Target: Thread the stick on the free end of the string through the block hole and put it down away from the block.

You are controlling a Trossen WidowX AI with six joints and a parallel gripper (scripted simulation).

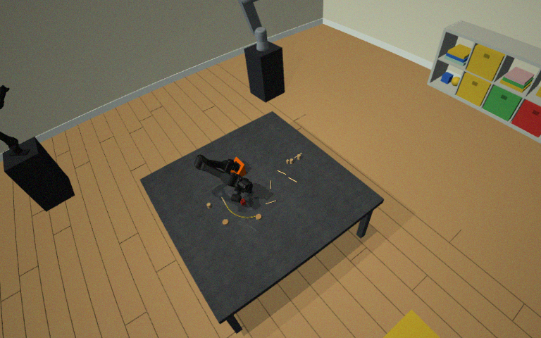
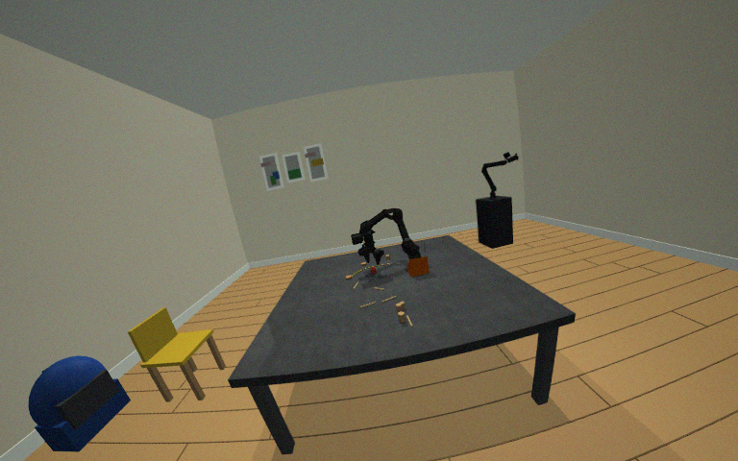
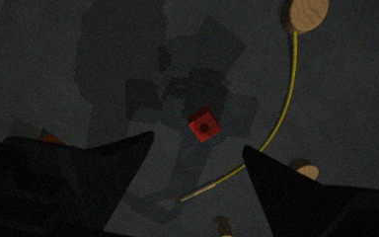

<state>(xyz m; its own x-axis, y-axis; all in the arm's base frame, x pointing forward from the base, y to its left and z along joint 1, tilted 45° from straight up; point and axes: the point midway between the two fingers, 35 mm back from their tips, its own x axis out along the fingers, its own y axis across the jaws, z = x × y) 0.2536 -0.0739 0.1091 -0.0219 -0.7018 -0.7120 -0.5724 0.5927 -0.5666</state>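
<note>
My gripper tip is now 1 cm short of the red block and 5 cm above it. Also, from my gripper tip: round wooden button (17 cm ahead, 1 cm to the left, 5 cm below); thin wooden stick (9 cm behind, 10 cm to the right, 6 cm below).
</note>
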